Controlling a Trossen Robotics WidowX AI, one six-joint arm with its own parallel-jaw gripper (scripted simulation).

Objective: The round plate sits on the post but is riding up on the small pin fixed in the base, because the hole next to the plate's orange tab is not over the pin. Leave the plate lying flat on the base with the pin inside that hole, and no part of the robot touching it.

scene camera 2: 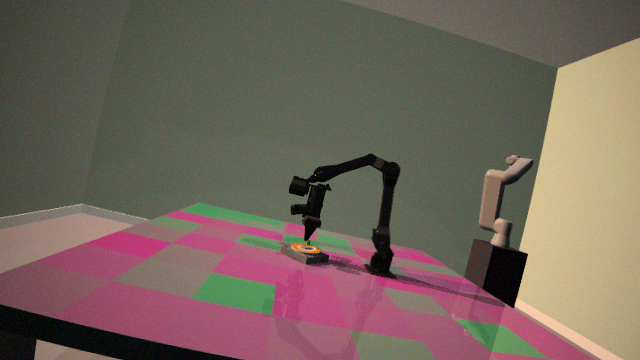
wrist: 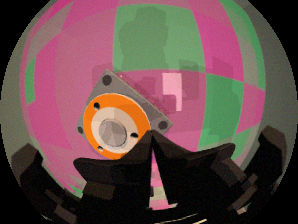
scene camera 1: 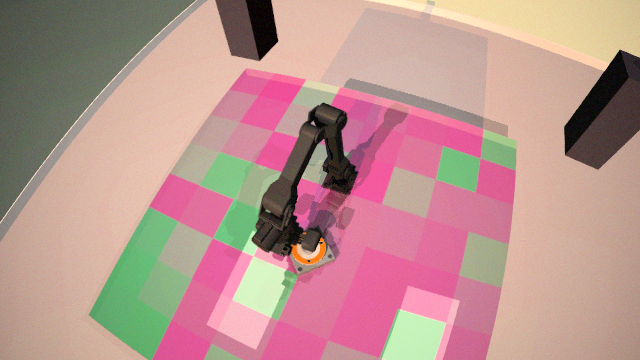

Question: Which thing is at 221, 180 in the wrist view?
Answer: The gripper.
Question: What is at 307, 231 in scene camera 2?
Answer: The gripper.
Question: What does the gripper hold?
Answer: Nothing.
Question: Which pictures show the gripper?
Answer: Scene camera 2, the wrist view and scene camera 1: all of them.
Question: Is the gripper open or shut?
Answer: Shut.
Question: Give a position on a round plate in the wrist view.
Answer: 114, 106
